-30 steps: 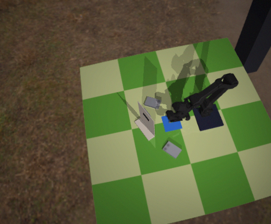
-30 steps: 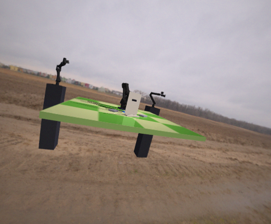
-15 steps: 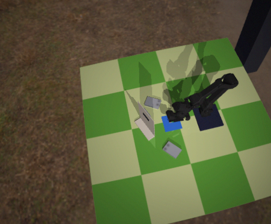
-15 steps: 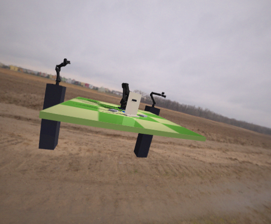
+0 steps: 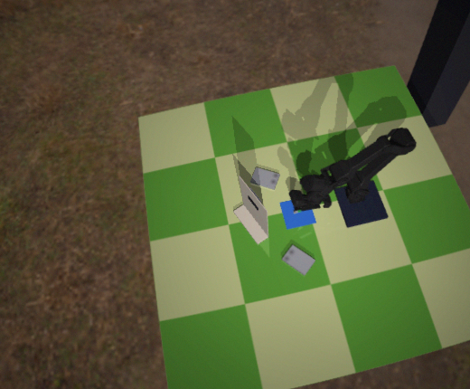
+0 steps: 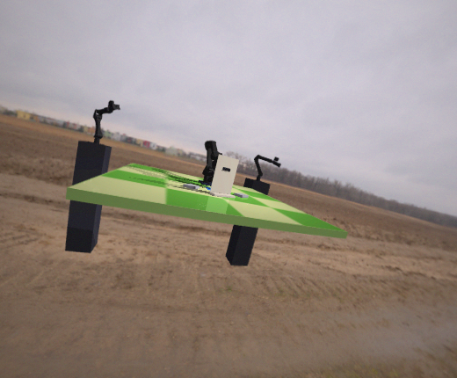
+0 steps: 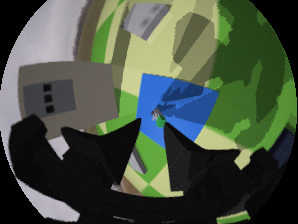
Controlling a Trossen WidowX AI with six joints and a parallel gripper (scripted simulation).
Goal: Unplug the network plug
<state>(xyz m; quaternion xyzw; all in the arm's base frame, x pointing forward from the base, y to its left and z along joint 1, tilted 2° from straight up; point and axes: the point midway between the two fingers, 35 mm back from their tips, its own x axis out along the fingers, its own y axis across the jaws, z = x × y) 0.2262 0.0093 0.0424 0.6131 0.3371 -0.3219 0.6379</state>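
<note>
Now: the green network plug 20 mm below my gripper tip. Round my gripper tip: blue marked square 30 mm below; beige panel 180 mm ahead, 80 mm above, 10 mm to the right.
</note>
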